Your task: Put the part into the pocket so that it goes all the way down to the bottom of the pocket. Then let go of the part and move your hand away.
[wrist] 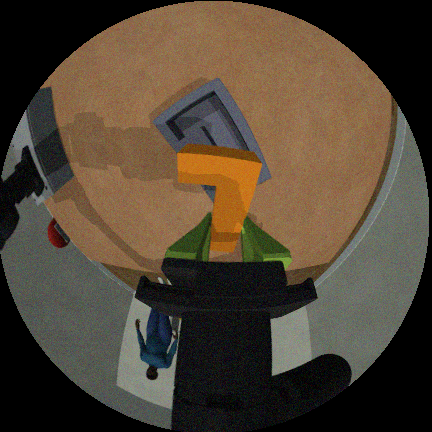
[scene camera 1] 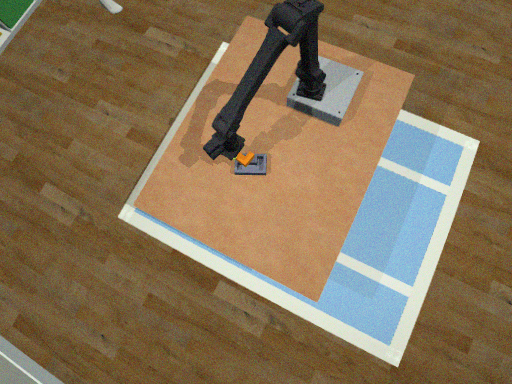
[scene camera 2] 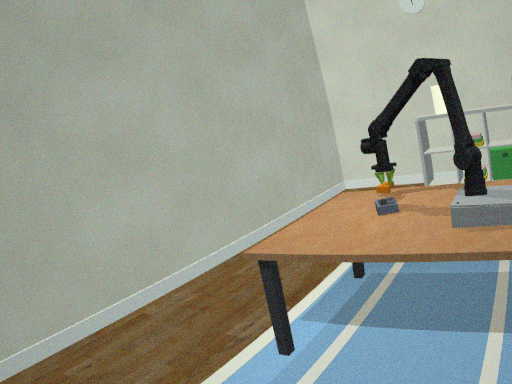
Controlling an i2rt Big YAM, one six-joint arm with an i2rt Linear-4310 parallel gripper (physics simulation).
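Frame: origin at the arm's base, x ahead, y left, z up, level; millimetres.
Where they show: gripper, fingertip midpoint: [wrist: 225,216] [scene camera 1: 235,154]; arm's base, link origin: [wrist: 32,170] [scene camera 1: 310,90] [scene camera 2: 475,191].
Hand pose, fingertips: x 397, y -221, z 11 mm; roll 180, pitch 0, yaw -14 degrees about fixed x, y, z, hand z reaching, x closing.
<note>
Things, the pixels of their top centre, and the offset from my fingertips. Level surfaces: height alone.
- orange L-shaped part, top centre: [wrist: 212,215] [scene camera 1: 239,152] [scene camera 2: 387,183] dx -9, dy +19, dz +18 mm
- grey block with the pocket, top centre: [wrist: 215,145] [scene camera 2: 385,201] [scene camera 1: 250,163] dx +2, dy +64, dz -50 mm
- brown table, surface height: dz -87 mm
The orange L-shaped part [scene camera 1: 245,159] [scene camera 2: 384,188] [wrist: 234,175] is held up off the table. My gripper [scene camera 2: 385,183] [wrist: 225,216] is shut on the end of its long leg, with the green fingers on both sides. The grey block with the pocket [scene camera 1: 250,171] [scene camera 2: 387,209] [wrist: 241,118] sits on the table below the part. In the wrist view the part covers the near portion of the block, and its legs are turned at an angle to the block's edges. In scene camera 2 a gap shows between part and block.
The arm's grey base plate [scene camera 1: 327,95] [scene camera 2: 480,215] [wrist: 47,140] stands on the brown table [scene camera 1: 260,225] [scene camera 2: 320,235] [wrist: 310,75]. A shelf unit [scene camera 2: 423,145] stands behind the table. A person [wrist: 157,345] shows at the bottom of the wrist view.
</note>
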